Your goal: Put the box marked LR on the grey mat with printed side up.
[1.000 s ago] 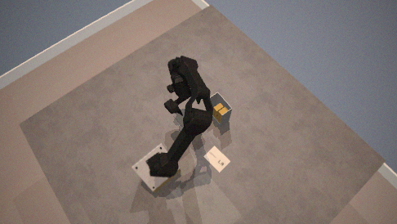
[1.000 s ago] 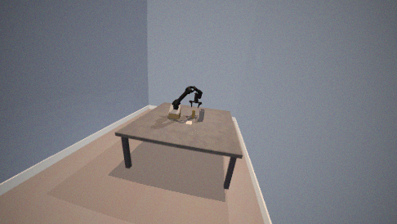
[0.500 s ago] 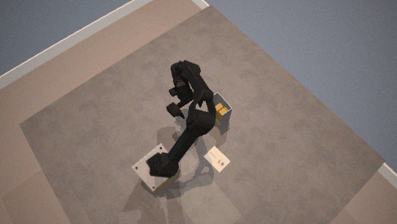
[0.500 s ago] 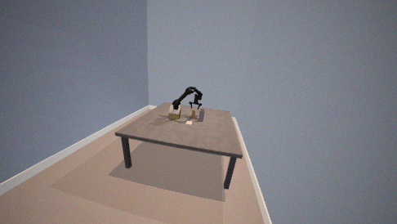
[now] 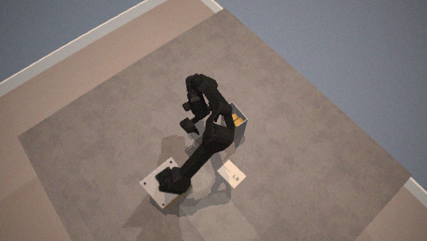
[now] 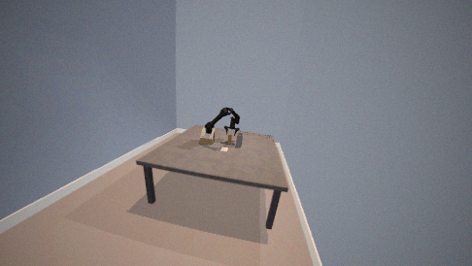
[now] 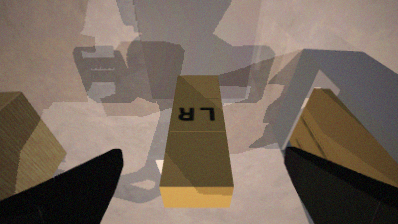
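Now: the grey mat 110 mm below my gripper tip and 40 mm to the left of it.
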